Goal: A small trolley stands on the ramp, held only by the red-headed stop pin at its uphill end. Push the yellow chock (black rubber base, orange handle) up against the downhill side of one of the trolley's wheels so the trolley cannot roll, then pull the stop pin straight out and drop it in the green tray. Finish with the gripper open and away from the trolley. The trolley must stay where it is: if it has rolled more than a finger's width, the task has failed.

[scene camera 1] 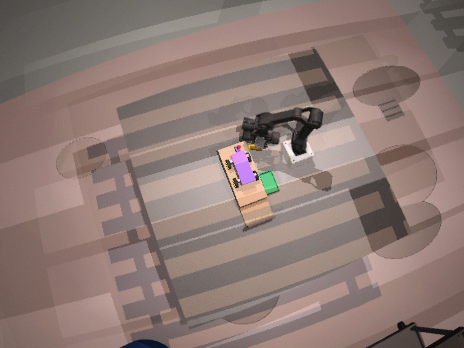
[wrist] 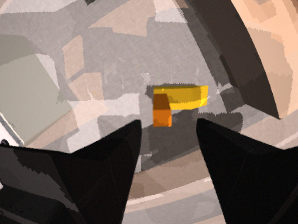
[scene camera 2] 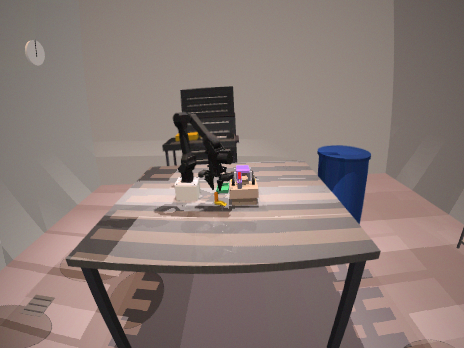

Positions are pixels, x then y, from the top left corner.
Labels:
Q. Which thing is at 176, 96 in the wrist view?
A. A yellow chock.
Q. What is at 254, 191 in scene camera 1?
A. A tan ramp.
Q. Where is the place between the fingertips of the gripper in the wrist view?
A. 169, 125

